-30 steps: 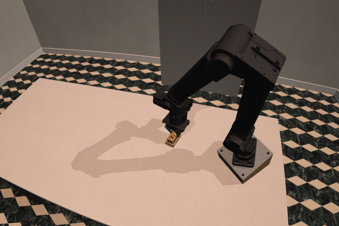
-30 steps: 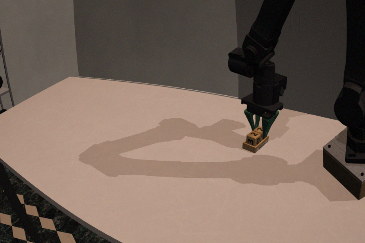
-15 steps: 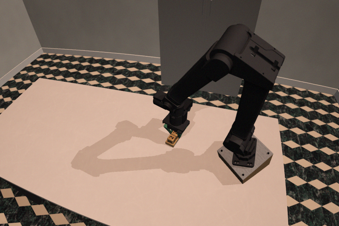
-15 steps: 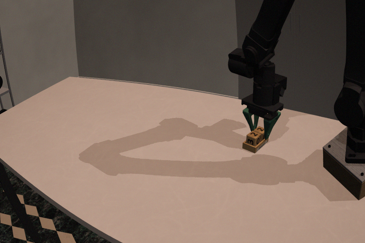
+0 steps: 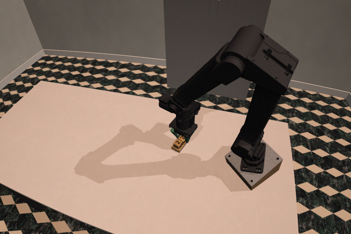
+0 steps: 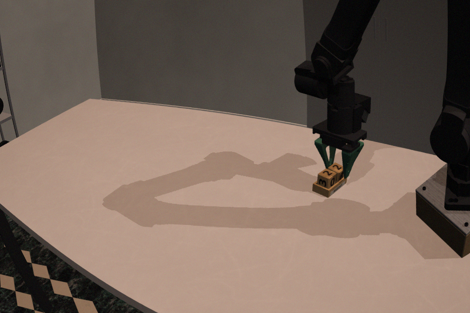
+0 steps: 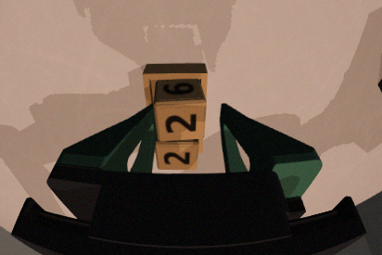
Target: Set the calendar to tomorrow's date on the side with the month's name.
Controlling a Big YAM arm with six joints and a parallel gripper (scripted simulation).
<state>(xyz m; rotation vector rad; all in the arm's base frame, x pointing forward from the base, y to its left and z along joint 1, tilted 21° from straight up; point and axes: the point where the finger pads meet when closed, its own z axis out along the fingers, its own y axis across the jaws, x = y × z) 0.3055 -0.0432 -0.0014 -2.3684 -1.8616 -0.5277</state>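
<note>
The tray is 30 mm below my hand, 10 mm to the left of it and 10 mm ahead of it.
</note>
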